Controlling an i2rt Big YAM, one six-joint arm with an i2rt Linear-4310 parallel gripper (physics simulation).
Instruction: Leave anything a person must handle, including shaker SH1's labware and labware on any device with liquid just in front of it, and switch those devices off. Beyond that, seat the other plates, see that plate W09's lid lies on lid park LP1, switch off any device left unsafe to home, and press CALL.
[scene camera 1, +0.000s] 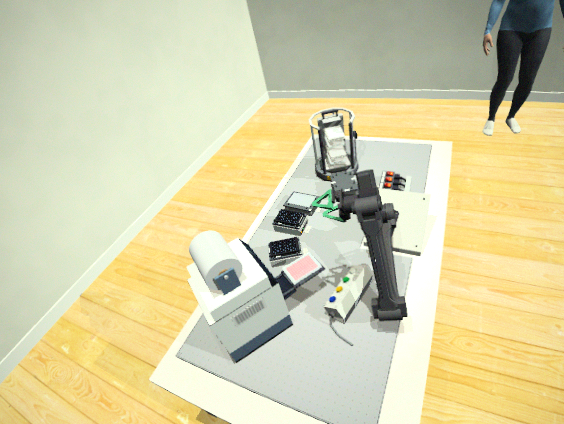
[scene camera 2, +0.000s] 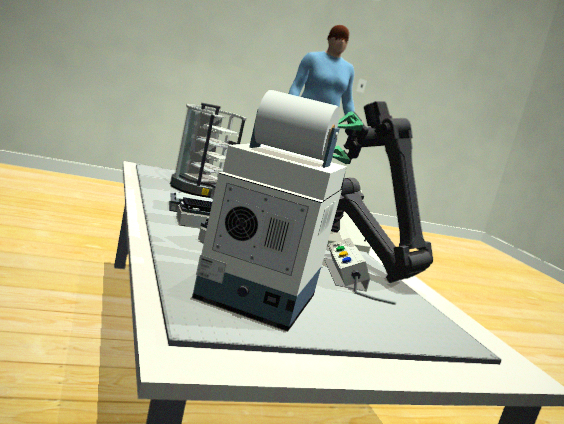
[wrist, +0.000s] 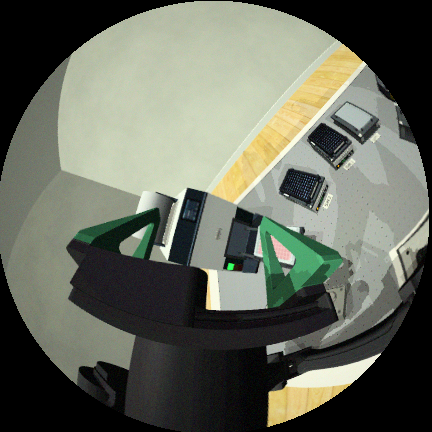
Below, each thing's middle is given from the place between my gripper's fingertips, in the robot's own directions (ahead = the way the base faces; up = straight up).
Labels:
The plate hotel (scene camera 2: 189, 177) is 710 mm to the right of my hand, 260 mm ahead of it and 190 mm below it.

